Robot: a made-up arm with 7 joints.
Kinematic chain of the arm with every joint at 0, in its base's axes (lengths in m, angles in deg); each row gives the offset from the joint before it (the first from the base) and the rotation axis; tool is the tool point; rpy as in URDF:
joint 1: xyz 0 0 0.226 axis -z
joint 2: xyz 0 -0.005 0.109 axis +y
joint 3: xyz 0 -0.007 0.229 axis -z
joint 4: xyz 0 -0.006 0.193 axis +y
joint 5: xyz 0 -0.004 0.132 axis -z
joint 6: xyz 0 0 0.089 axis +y
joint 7: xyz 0 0 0.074 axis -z
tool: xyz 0 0 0 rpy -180 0 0
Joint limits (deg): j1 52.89..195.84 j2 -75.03..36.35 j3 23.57..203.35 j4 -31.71..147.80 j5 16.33..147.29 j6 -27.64..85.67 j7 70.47..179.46
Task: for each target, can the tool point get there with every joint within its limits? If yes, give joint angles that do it. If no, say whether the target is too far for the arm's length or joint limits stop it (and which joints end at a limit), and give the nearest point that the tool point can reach.
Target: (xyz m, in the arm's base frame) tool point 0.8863 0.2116 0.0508
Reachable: no: too far | nearest point 0.6230 0.1487 0.2623 | short by 0.344 m
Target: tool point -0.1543 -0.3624 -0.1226
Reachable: no: joint limits stop it (at a limit: joint 2, joint 3) | nearest point -0.1160 -0.2725 0.3938 | short by 0.526 m
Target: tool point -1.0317 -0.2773 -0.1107
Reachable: no: too far | nearest point -0.4593 0.1616 0.2984 | short by 0.829 m
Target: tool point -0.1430 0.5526 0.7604
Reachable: yes | joints 73.19 -54.98 105.72 -8.69 103.03 -16.84 114.37
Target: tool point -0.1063 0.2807 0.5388
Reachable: yes | joints 115.29 -19.16 112.36 124.01 89.36 26.10 94.11
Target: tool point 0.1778 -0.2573 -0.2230
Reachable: no: joint limits stop it (at a limit: joint 1, joint 2) | nearest point 0.3061 -0.1644 0.1702 | short by 0.424 m
